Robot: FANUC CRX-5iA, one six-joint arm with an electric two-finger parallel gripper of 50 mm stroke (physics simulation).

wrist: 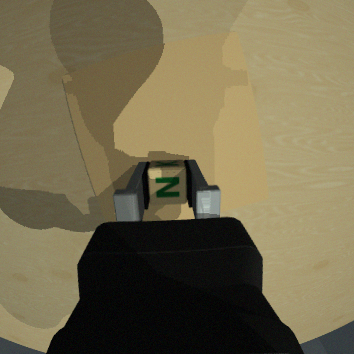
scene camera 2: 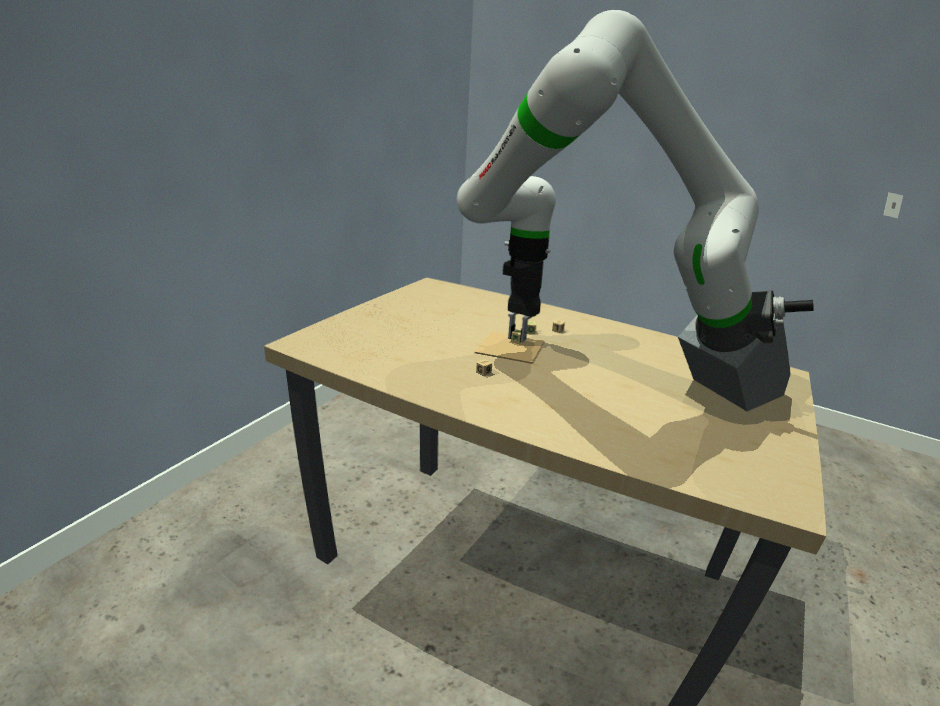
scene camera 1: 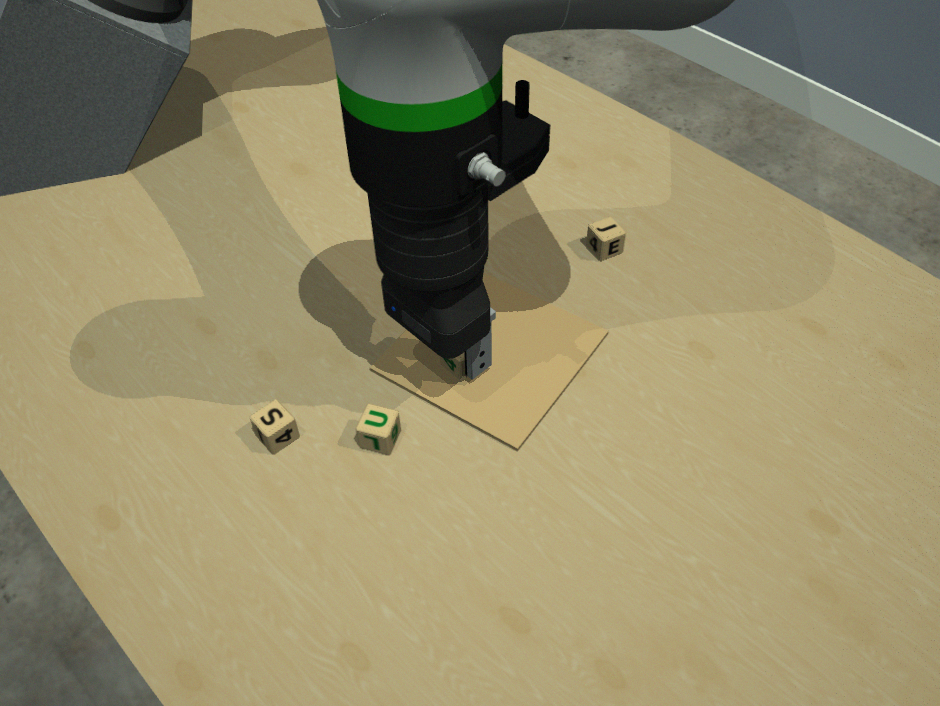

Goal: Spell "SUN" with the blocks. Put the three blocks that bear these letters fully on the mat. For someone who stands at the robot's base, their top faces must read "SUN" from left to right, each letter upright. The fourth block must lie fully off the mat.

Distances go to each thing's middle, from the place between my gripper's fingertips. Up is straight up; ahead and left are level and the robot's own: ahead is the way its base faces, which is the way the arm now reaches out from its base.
Scene:
The mat (scene camera 1: 538, 348) lies 30 mm to the left of my hand and 10 mm below it.

